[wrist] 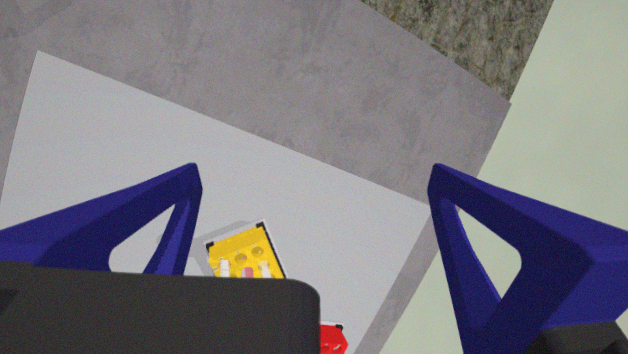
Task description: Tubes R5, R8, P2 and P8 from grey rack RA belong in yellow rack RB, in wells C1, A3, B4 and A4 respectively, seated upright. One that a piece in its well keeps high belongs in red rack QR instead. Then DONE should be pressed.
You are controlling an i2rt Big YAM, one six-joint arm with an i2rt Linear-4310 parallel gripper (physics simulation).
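Frame: origin at the arm's base, x ahead, y left, z up, level; millimetres.
Where they show: gripper, between the fingertips: (314,176).
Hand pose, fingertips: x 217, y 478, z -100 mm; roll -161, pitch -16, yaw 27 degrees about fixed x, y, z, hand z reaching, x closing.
Note:
After its pixels a point has its place.
My gripper (314,176) @[x 217, y 478, z -100 mm] is open, its two blue fingers far apart with nothing between the tips, high above the table. The yellow rack RB (235,245) @[x 277, y 292, z -408 mm] shows in part below the middle of the view, between the fingers; its lower part is hidden behind the dark gripper body. Two white tubes and a pinkish one stand in its wells; their labels cannot be read. A corner of the red rack QR (330,333) @[x 508, y 172, z -418 mm] shows at the bottom, right of the gripper body. The grey rack RA and the DONE button do not show in this view.
A light grey mat (150,135) @[x 113, y 389, z -444 mm] lies under the racks on the darker grey table top (300,75) @[x 268, y 551, z -447 mm]. The table's edge runs down the right side, with pale green floor (575,125) beyond it and a rough brown-green patch (465,40) at the top right.

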